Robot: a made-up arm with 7 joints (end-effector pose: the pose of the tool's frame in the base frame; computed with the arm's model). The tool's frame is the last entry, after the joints.
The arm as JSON. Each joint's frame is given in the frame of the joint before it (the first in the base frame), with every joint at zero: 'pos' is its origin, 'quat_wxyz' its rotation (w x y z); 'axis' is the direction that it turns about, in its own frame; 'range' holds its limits. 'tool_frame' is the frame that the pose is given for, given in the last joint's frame.
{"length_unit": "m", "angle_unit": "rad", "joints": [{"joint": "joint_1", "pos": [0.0, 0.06, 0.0], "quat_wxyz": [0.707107, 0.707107, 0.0, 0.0], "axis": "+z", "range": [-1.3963, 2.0]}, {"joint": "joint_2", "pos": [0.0, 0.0, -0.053], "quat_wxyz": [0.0, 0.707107, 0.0, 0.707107], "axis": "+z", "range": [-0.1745, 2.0]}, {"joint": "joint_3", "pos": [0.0, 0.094, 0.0], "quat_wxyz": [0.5, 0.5, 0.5, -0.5], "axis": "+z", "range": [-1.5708, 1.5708]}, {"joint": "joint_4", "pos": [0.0, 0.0, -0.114], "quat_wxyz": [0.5, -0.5, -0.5, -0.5], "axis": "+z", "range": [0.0, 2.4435]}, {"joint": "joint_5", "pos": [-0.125, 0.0, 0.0], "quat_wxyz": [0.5, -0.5, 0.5, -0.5], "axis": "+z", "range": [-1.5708, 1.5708]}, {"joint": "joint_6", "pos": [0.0, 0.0, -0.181], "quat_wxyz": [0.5, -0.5, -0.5, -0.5], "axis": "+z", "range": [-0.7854, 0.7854]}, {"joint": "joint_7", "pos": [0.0, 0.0, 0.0], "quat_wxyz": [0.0, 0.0, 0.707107, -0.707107], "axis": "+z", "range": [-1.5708, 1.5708]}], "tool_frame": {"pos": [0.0, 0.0, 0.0], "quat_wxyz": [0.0, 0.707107, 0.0, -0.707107]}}
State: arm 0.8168 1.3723 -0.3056 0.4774 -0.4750 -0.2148 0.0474
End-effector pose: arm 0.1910 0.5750 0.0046 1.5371 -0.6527 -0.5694
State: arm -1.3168 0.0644 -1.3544 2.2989 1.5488 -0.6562 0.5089
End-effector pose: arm -0.0058 -0.1093 -0.0522 -1.4739 -0.4106 1.9719
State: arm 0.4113 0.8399 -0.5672 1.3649 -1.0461 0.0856 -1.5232
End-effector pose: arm 0.3517 0.2070 -0.1744 -1.8933 2.1759 0.5838
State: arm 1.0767 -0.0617 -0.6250 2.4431 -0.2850 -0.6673 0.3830
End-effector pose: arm 0.0463 -0.0003 0.1563 0.0929 1.8713 0.7351
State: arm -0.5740 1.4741 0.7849 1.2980 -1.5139 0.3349 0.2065
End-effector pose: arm 0.2724 0.4222 0.0373 2.2816 0.3696 -1.2840
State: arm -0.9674 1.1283 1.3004 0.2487 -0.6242 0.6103 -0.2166
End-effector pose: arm -0.1125 0.6001 -0.1019 1.5905 0.8492 0.2141
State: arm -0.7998 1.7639 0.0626 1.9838 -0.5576 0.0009 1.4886
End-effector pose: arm 0.2190 0.1932 -0.1772 -0.0171 0.9051 -2.1752
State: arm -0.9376 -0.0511 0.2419 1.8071 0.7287 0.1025 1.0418
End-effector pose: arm 0.0582 0.1772 -0.3156 -1.0538 -1.1468 0.2756
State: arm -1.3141 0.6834 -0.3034 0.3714 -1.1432 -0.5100 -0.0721
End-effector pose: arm -0.3632 0.3987 -0.2049 -0.7249 0.6761 -1.5552
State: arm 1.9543 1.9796 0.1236 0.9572 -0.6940 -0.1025 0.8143
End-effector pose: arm -0.2608 0.4533 0.1625 1.8348 -0.9730 0.5227
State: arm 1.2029 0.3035 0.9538 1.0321 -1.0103 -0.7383 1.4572
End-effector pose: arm 0.3199 0.4265 0.0396 0.5925 -1.5360 -1.1797
